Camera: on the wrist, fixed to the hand. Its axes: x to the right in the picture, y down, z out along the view.
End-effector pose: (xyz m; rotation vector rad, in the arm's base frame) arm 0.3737 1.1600 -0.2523 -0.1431 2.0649 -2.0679
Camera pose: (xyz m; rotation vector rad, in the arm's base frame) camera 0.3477 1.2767 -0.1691 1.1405 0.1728 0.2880
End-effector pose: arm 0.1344 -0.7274 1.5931 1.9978 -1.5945 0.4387
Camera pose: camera 0.2233 -0.6383 1.6665 1.4901 2.2077 -0.2392
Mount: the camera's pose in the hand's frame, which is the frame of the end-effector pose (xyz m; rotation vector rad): -0.0072 -0.0842 -0.1187 -0.1678 -0.6235 3.0237
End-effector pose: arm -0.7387 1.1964 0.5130 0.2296 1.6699 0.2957
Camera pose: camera -0.8538 1.1074 0.5050 2.1825 -0.6729 2.0306
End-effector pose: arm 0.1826 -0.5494 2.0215 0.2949 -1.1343 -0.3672
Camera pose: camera 0.2775 -0.6172 1.9342 -1.7730 -0.9042 2.1957
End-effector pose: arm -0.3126 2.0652 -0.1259 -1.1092 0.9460 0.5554
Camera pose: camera -0.2926 1.9244 -0.0940 -1.1843 -0.9743 -2.3468
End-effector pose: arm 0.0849 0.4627 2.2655 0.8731 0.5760 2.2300
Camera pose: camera 0.0392 0.4966 2.1314 -0.8217 0.9451 -0.6329
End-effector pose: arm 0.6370 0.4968 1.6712 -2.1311 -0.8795 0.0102
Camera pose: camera 0.6166 0.4474 1.8068 1.1258 -2.1606 -1.6118
